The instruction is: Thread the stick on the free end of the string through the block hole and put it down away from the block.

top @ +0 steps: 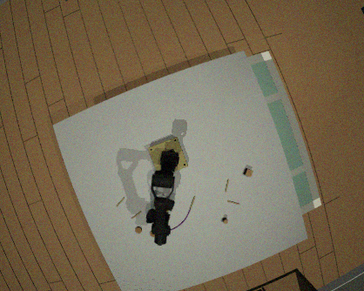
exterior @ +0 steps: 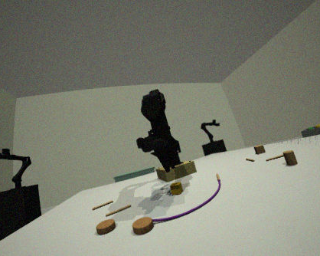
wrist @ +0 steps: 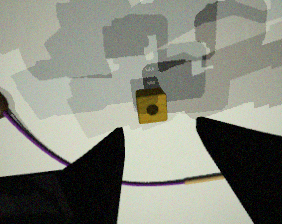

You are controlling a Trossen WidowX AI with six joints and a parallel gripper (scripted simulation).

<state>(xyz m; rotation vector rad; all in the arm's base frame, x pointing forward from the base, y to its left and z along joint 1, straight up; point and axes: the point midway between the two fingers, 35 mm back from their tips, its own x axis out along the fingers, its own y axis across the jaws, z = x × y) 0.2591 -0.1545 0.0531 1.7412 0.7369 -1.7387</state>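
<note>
The yellow block lies 60 mm below my gripper tip. The rest, counted from my gripper tip: wooden block (20 mm ahead, 520 mm to the left, 60 mm below); then wooden cylinder (220 mm ahead, 280 mm to the left, 60 mm below).
</note>
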